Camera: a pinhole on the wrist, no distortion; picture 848 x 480 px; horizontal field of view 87.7 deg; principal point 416.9 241.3 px. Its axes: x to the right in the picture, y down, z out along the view. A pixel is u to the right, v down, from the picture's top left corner.
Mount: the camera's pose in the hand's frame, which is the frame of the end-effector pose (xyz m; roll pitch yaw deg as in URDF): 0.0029 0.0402 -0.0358 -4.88 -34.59 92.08
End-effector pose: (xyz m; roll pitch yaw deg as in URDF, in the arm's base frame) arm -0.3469 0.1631 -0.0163 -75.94 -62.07 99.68
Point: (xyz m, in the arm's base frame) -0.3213 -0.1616 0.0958
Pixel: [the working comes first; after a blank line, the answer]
In the camera's frame: -0.2129 0.0410 0.3297

131.9 296.2
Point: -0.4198 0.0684 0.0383
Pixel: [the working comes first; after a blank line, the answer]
In the camera's frame: -0.0113 -0.0188 0.1824

389.7 195.7
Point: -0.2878 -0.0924 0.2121
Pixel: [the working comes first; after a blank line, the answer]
In the camera's frame: -0.2498 -0.0878 0.2912

38.2 108.2
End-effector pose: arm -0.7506 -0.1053 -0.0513 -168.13 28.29 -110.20
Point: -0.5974 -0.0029 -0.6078
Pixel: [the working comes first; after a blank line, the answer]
In the camera's frame: 0.3151 -0.1722 0.5069

691.2 91.4
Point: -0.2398 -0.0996 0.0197
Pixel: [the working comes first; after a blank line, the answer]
In the camera's frame: -0.3184 0.1790 0.4272

87.9 426.2
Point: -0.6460 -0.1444 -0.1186
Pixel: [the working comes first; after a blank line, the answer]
In the camera's frame: -0.0477 -0.0392 0.1717

294.2 140.4
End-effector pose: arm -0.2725 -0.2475 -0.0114 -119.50 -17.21 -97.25
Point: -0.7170 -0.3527 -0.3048
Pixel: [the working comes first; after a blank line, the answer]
In the camera's frame: 0.2736 -0.0456 -0.4066

behind the camera
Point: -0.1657 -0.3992 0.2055
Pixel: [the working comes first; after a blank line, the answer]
In the camera's frame: -0.1733 -0.1990 0.1793

outside the picture
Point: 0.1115 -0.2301 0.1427
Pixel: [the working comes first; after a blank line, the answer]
In the camera's frame: -0.1444 -0.0043 0.4450

273.7 237.0
